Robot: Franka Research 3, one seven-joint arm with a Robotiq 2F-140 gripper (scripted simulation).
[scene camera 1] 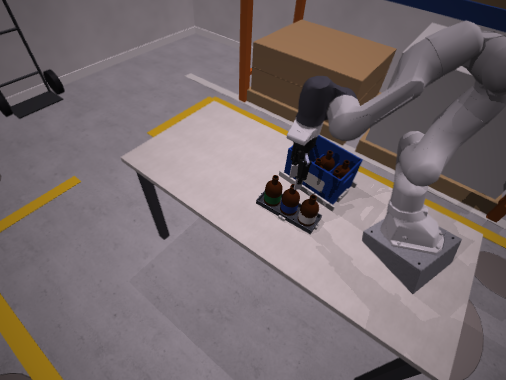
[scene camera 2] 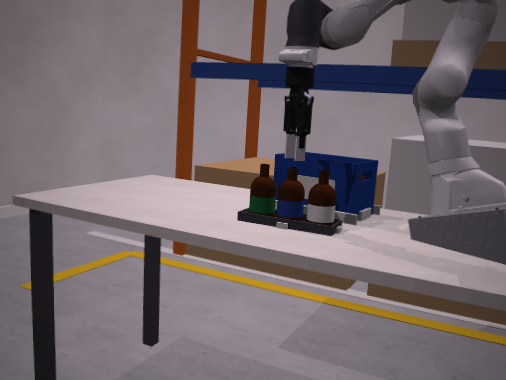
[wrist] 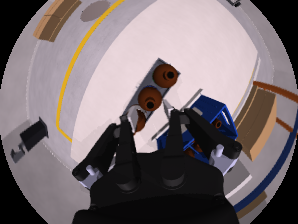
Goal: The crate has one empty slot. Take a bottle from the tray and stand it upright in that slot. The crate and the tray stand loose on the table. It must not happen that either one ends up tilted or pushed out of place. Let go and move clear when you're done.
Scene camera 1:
gripper: 294, 182
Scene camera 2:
gripper: 294, 159
blue crate: 352, 196
tray: 243, 215
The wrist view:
gripper: 150, 108
blue crate: 209, 108
